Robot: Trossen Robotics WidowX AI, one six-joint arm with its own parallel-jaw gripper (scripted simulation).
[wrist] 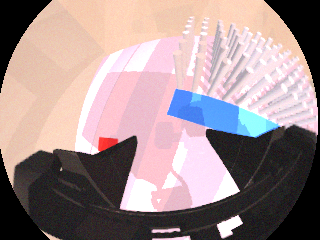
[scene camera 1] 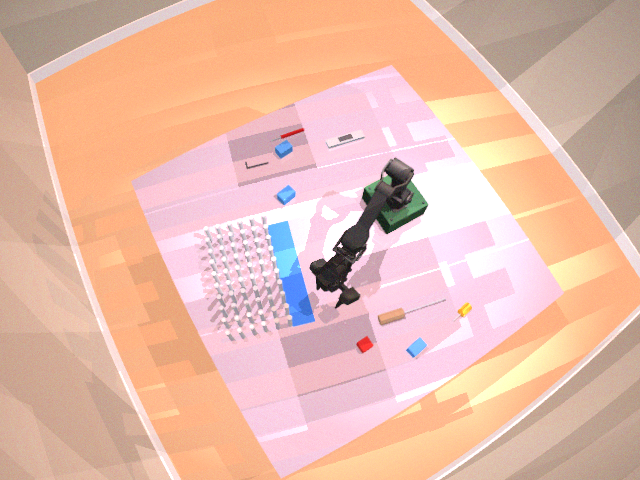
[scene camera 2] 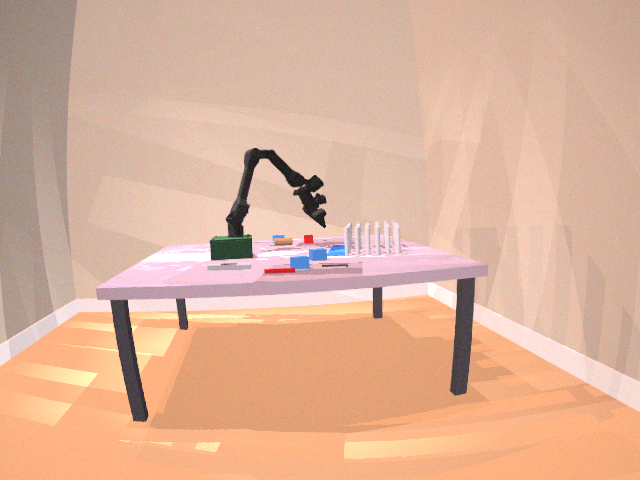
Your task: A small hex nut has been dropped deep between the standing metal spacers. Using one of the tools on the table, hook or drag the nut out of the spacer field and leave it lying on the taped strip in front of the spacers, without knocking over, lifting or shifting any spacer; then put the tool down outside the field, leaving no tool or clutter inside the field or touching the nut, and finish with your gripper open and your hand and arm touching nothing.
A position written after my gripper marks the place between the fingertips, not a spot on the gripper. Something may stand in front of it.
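Open and holding nothing: my gripper (scene camera 1: pixel 326 298), which also shows in the wrist view, my gripper (wrist: pixel 172 136). A blue taped strip (scene camera 1: pixel 296 296) is in view too, and the wrist view also shows the blue taped strip (wrist: pixel 185 105).
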